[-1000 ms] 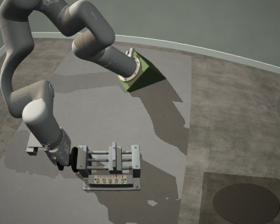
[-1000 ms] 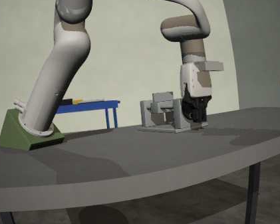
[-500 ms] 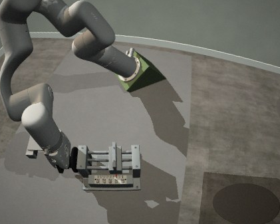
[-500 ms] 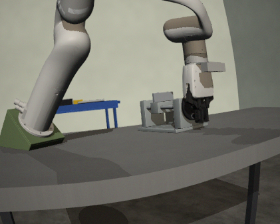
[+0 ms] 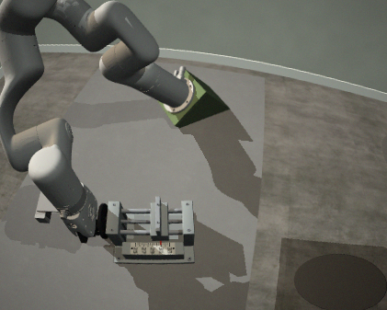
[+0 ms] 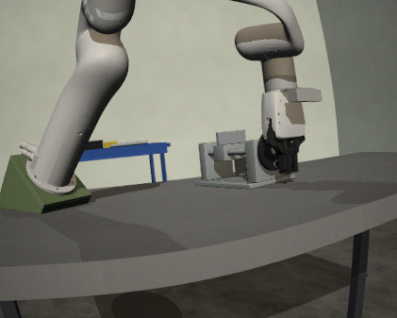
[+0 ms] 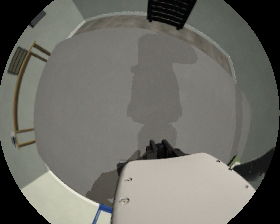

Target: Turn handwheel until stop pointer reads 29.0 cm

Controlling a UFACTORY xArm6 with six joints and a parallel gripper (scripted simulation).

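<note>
Now: the movable stop 17 cm to the left of my hand, 4 cm behind it and 4 cm above it. The rest, counted from my hand: black handwheel: 2 cm to the left, 1 cm behind, 1 cm above.
</note>
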